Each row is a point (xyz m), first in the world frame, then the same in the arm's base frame.
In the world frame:
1: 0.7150 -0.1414 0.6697
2: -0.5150 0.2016 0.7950
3: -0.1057 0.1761 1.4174
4: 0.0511 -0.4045 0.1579
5: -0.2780 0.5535 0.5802
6: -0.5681 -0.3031 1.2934
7: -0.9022 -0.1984 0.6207
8: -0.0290 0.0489 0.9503
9: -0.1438 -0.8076 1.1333
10: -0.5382 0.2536 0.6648
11: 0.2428 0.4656 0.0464
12: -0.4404 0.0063 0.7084
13: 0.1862 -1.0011 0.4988
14: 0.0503 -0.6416 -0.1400
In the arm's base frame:
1: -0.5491 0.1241 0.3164
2: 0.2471 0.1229 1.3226
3: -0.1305 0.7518 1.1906
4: 0.1905 -0.3445 0.3888
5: -0.1270 -0.1535 1.4217
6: 0.5318 0.7163 1.0530
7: 0.8075 0.0241 1.1943
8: -0.0768 0.3269 0.9523
9: 0.4884 0.6865 0.3767
10: 0.2485 -0.0163 1.3512
11: -0.4519 -0.6343 0.9451
12: 0.3057 0.0837 1.1076
13: 0.3889 0.1227 -0.0937
14: 0.3543 -0.5837 0.1419

